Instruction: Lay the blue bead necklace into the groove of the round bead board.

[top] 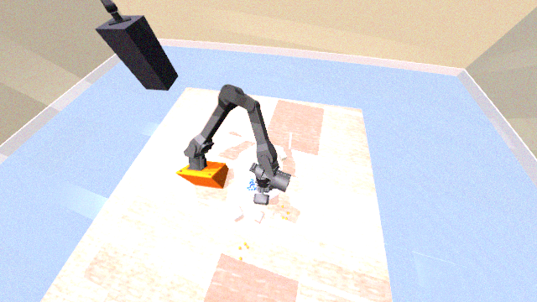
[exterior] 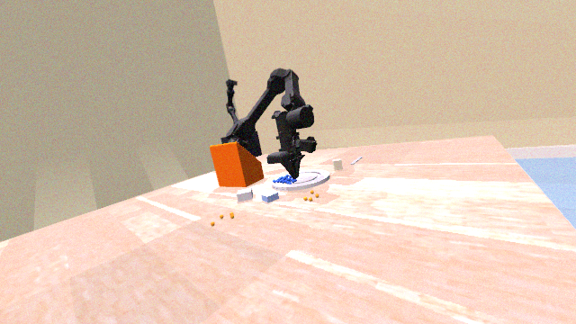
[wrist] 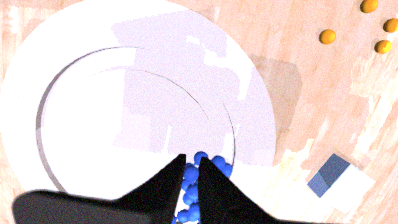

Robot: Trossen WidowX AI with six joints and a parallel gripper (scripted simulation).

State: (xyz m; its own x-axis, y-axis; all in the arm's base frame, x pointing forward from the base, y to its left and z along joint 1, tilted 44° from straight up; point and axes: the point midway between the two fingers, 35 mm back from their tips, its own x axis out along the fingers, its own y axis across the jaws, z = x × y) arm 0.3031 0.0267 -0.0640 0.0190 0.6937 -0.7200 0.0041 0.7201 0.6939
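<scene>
The round white bead board lies 4 cm to the left of my gripper tip, 1 cm below it and 1 cm behind it. The rest, counted from my gripper tip: white block 13 cm to the right, 11 cm behind, 1 cm below; light blue cube 13 cm to the right, 1 cm below, 1 cm behind; beige cube 18 cm to the left, 8 cm ahead.
</scene>
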